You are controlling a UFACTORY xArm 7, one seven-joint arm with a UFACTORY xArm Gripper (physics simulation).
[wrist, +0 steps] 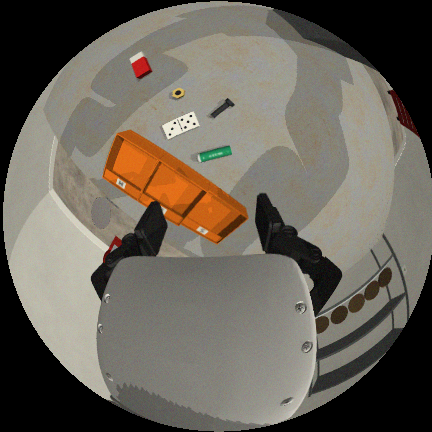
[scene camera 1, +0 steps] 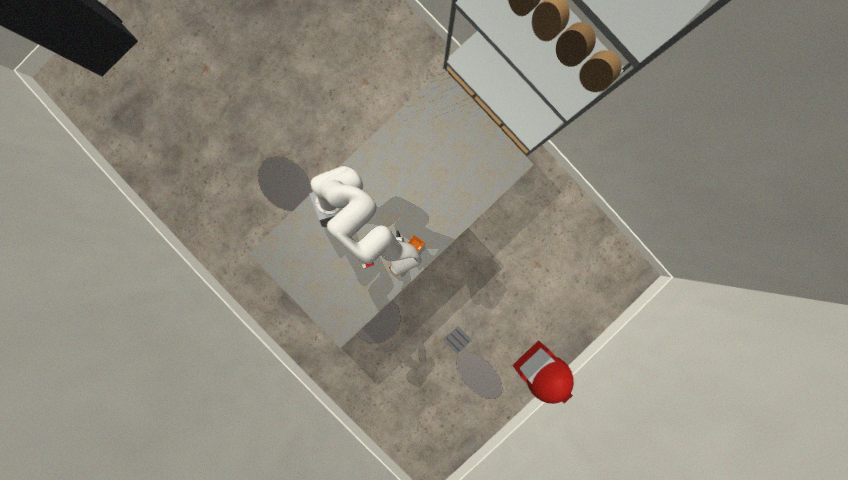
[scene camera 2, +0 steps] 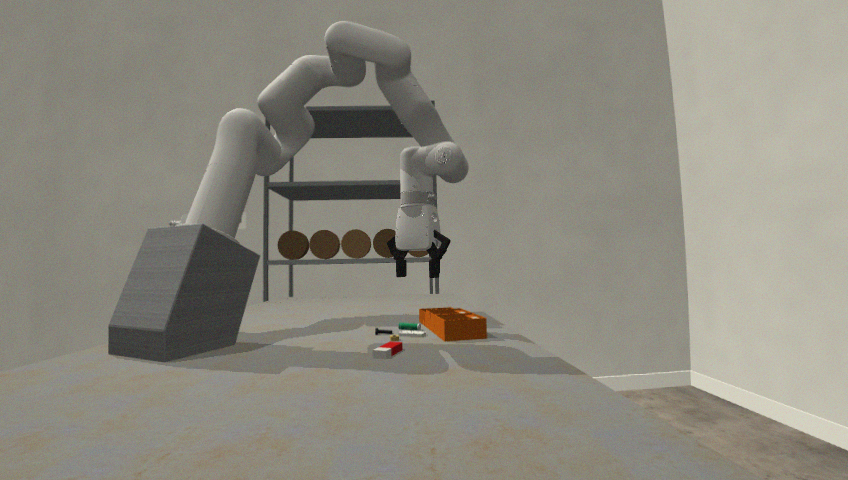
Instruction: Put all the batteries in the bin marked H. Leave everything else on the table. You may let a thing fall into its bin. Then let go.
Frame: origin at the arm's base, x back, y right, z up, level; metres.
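Seen in the pictures: gripper, between the fingertips: [wrist: 207, 209] [scene camera 2: 417, 277]; arm's base, origin of its link: [scene camera 1: 328, 202] [scene camera 2: 206, 242].
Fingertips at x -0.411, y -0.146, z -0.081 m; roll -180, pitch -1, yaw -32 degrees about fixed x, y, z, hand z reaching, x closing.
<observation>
Offsets run from my fingertips to a thing's top centre. "pt": to the spot under its first point.
A green battery {dx +0.018, dy +0.017, dz -0.101 m} [scene camera 2: 408, 326] [wrist: 215, 153] with a pale end lies flat on the table, beside the long side of the orange three-part bin block {dx -0.068, dy +0.015, dz -0.076 m} [scene camera 1: 416, 243] [scene camera 2: 464, 328] [wrist: 165, 154]. In the wrist view the label on the leftmost bin {pt dx -0.112, dy +0.066, dz -0.080 m} [wrist: 131, 189] seems to read H; the middle label is partly behind a finger and the right one is too small to read surely. The bin floors show no objects. My gripper [scene camera 2: 417, 275] [wrist: 207, 209] is open and empty, pointing down well above the table. The arm hides it in scene camera 1.
A white domino {dx +0.008, dy +0.085, dz -0.108 m} [wrist: 180, 125], a black bolt {dx +0.069, dy +0.067, dz -0.102 m} [scene camera 2: 383, 331] [wrist: 222, 108], a brass nut {dx +0.040, dy +0.129, dz -0.107 m} [scene camera 2: 394, 337] [wrist: 178, 93] and a red-and-white block {dx +0.038, dy +0.238, dz -0.102 m} [scene camera 1: 368, 265] [scene camera 2: 387, 349] [wrist: 141, 65] lie near the battery. A shelf unit [scene camera 2: 266, 279] stands beyond the table.
</observation>
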